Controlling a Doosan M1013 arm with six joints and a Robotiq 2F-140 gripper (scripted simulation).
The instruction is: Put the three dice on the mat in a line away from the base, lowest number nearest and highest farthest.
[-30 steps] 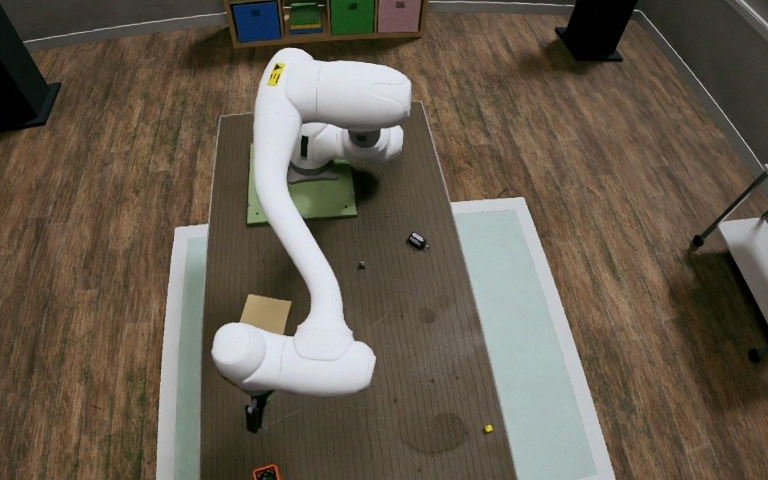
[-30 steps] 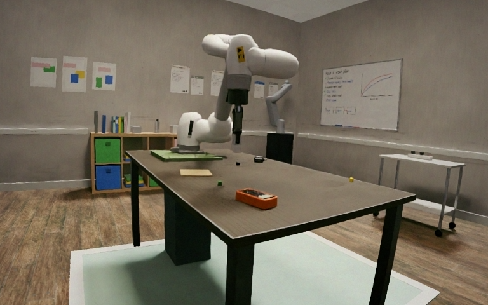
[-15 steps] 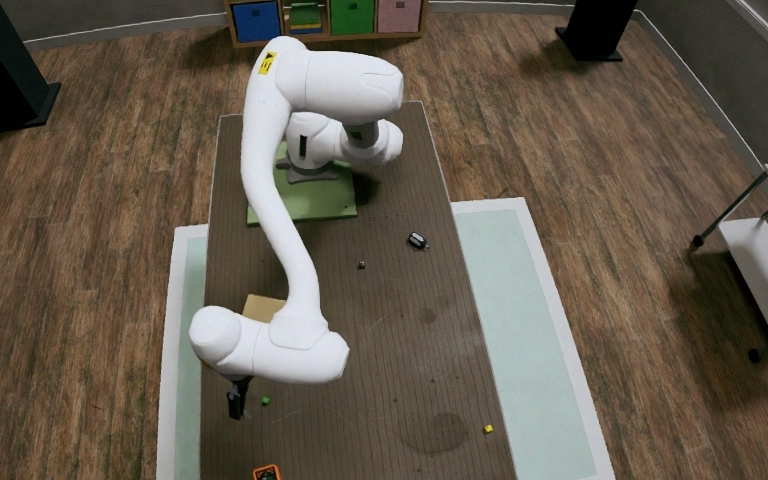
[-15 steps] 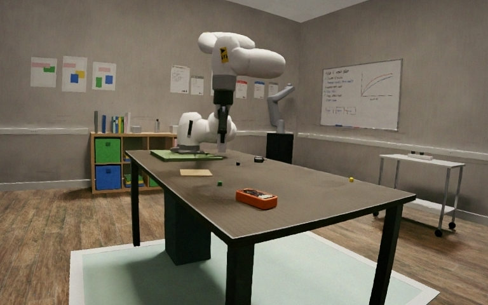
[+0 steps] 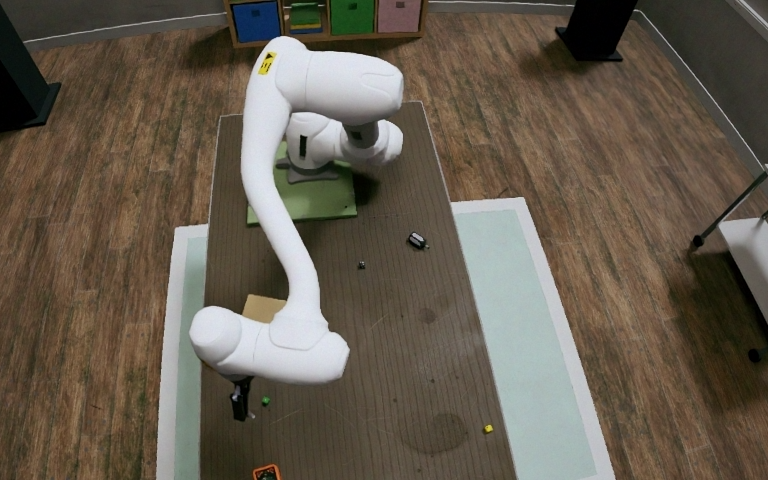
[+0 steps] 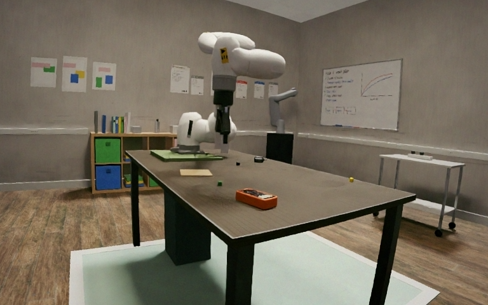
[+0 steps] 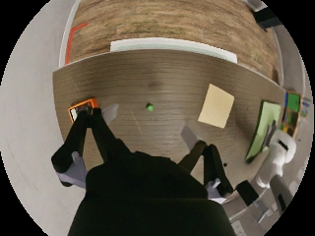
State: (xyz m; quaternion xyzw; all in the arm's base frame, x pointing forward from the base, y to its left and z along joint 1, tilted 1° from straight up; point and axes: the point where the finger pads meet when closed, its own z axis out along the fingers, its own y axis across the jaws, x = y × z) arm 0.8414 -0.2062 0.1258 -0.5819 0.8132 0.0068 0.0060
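The green die is 14 cm below my hand. The rest, counted from my hand: small dark die 40 cm behind, 33 cm to the left, 14 cm below; then yellow die 18 cm ahead, 60 cm to the left, 14 cm below; then mat 26 cm behind, 1 cm to the left, 14 cm below.
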